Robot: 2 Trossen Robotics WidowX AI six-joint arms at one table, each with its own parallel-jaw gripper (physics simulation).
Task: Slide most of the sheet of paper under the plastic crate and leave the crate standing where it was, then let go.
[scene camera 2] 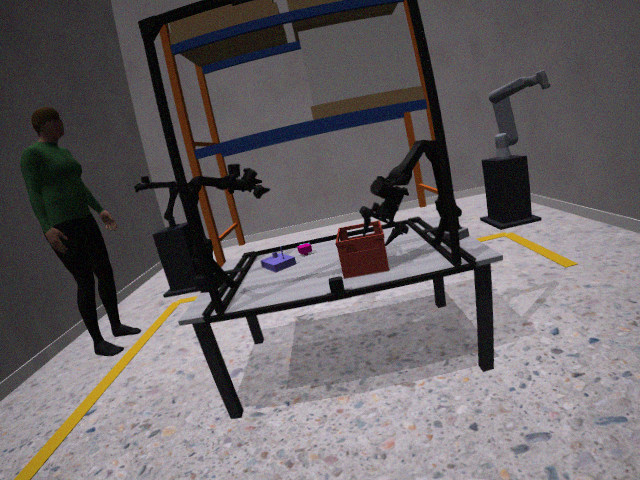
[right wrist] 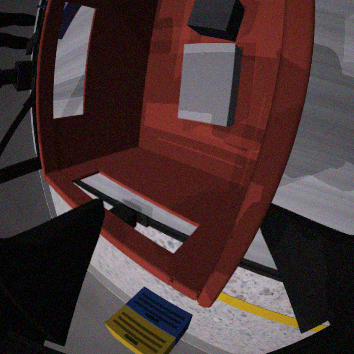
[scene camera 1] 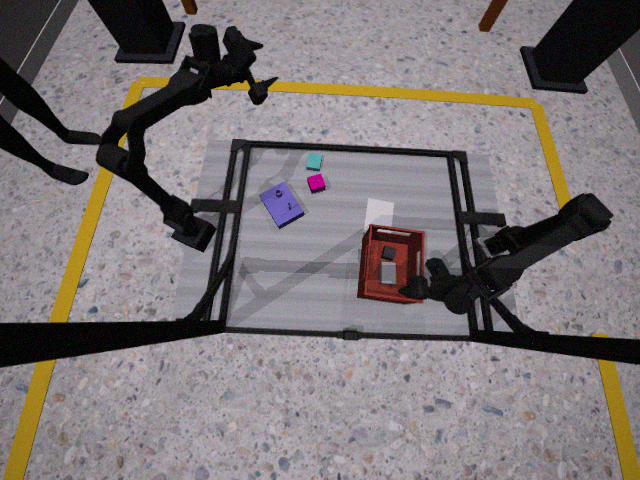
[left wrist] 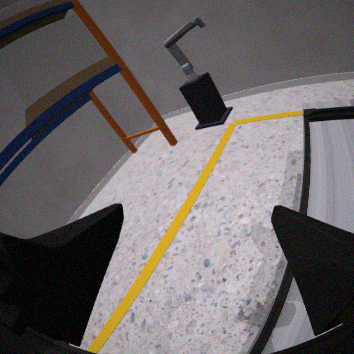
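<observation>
The red plastic crate point(scene camera 1: 364, 266) point(scene camera 2: 362, 259) point(right wrist: 295, 75) stands upright on the table. The white paper sheet point(scene camera 1: 378, 210) lies flat at the crate's far side in scene camera 1; part of it shows, and whether more lies beneath is hidden. My right gripper point(scene camera 1: 416, 277) point(scene camera 2: 376, 237) point(right wrist: 183, 208) is open at the crate's right side. In scene camera 2 one finger is over the crate's opening and the other outside its right wall, with the rim between them. My left gripper point(scene camera 1: 268, 62) point(scene camera 2: 263, 187) point(left wrist: 200, 213) is open and empty, raised beyond the table's far left.
A dark block point(scene camera 1: 388, 252) point(right wrist: 215, 20) and a grey block point(scene camera 1: 388, 272) point(right wrist: 207, 84) lie inside the crate. A purple block with pegs point(scene camera 1: 281, 206) point(scene camera 2: 278, 261), a magenta cube point(scene camera 1: 316, 182) point(scene camera 2: 304, 249) and a teal block point(scene camera 1: 314, 161) are farther left. Black rails border the table.
</observation>
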